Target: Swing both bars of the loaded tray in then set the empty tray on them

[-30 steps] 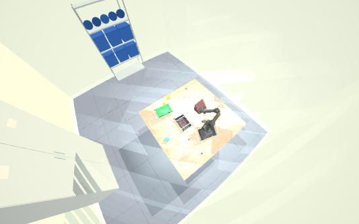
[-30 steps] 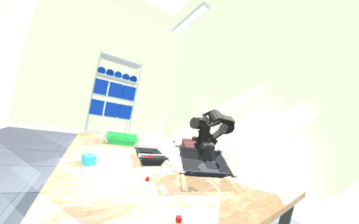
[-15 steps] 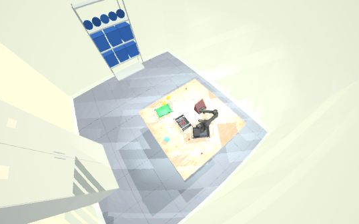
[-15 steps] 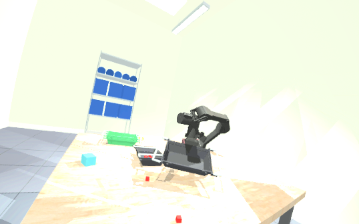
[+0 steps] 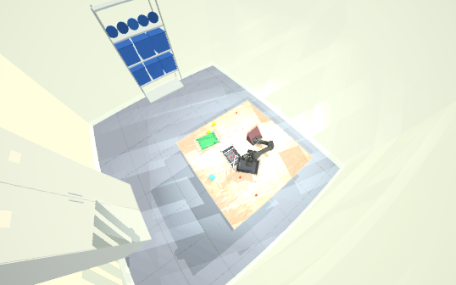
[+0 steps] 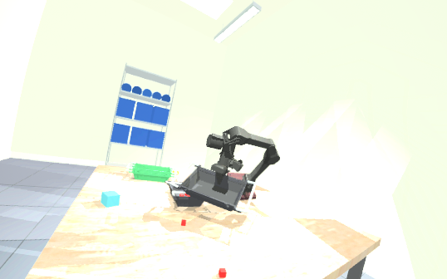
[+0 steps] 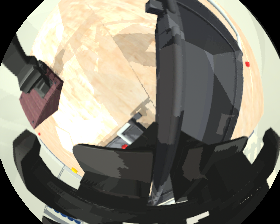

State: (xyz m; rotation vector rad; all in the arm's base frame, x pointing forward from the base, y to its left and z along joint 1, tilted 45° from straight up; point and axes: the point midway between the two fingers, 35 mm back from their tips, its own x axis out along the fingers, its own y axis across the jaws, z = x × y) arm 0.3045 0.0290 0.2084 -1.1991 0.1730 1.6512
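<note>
My gripper tip is now 60 mm short of the dark tray, 50 mm to the right of it and 10 mm below it. The rest, counted from my gripper tip: cyan cube: 420 mm ahead, 160 mm to the right, 120 mm below.
</note>
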